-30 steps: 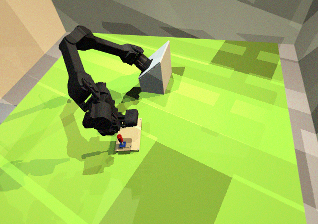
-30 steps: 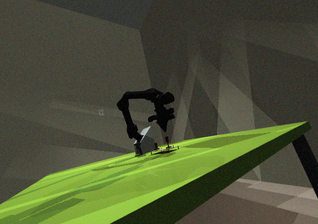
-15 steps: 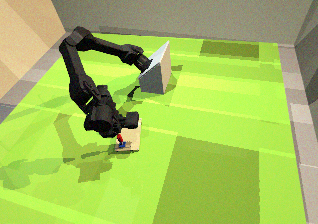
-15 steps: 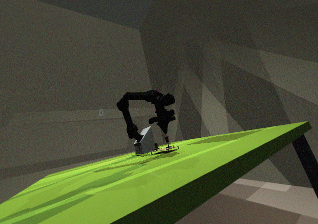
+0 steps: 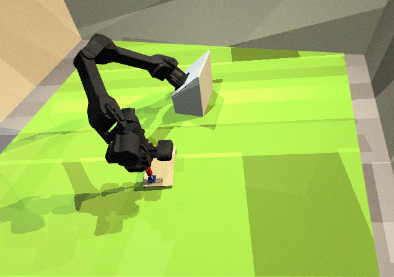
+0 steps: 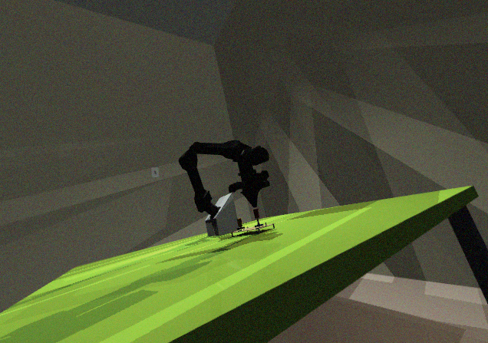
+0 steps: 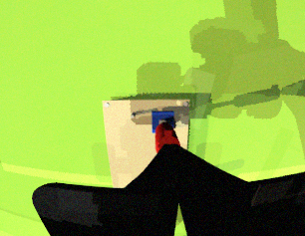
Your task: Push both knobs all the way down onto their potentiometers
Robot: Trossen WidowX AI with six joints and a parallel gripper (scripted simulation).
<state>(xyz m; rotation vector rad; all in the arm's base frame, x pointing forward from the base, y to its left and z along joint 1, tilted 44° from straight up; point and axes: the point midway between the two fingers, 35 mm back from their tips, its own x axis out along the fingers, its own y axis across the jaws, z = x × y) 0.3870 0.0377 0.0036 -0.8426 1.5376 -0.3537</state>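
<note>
My gripper tip is 40 mm above the blue potentiometer.
</note>
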